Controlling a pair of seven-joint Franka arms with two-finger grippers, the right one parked.
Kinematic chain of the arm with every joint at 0, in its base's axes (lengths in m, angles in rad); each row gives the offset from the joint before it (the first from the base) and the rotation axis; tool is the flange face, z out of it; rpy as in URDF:
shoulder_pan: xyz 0 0 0.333 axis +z
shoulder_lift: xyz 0 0 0 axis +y
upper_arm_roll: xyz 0 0 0.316 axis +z
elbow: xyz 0.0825 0 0 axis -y
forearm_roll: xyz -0.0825 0 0.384 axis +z
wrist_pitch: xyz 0 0 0 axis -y
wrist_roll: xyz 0.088 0 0 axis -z
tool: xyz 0 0 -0.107 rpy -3.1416 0 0
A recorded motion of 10 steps. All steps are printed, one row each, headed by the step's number.
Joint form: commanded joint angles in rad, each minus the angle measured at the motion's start. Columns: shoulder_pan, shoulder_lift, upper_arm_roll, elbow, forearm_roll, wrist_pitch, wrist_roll.
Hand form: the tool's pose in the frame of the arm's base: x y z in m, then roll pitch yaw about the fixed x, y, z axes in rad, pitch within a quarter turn. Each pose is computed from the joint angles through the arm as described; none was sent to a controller.
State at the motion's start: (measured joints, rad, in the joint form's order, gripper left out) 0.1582 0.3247 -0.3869 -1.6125 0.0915 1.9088 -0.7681
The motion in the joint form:
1: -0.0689 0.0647 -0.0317 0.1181 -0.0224 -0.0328 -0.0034
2: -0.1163 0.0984 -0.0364 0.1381 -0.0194 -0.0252 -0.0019
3: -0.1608 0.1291 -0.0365 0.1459 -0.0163 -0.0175 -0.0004
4: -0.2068 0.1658 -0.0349 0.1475 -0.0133 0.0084 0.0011
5: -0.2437 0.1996 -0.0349 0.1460 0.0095 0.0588 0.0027
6: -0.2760 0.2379 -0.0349 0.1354 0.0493 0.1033 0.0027
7: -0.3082 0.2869 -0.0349 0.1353 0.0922 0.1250 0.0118
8: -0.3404 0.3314 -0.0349 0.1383 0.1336 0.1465 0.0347
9: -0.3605 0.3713 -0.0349 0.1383 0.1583 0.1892 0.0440
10: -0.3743 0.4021 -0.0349 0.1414 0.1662 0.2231 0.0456
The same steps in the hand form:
1: 0.6480 -0.1741 0.4650 3.0605 0.0436 0.4504
2: 0.6463 -0.2065 0.4542 3.0538 0.0538 0.4000
3: 0.6420 -0.2349 0.4390 3.0560 0.0691 0.3553
4: 0.6374 -0.2643 0.4181 3.0525 0.0813 0.3112
5: 0.6352 -0.2886 0.3996 3.0454 0.0624 0.2698
6: 0.6308 -0.3091 0.3731 3.0601 0.0477 0.2253
7: 0.6251 -0.3285 0.3422 3.0879 0.0500 0.1689
8: 0.6180 -0.3479 0.3155 3.1099 0.0477 0.0980
9: 0.6143 -0.3617 0.2923 3.1074 0.0392 0.0586
10: 0.6118 -0.3718 0.2758 3.0961 0.0364 0.0413

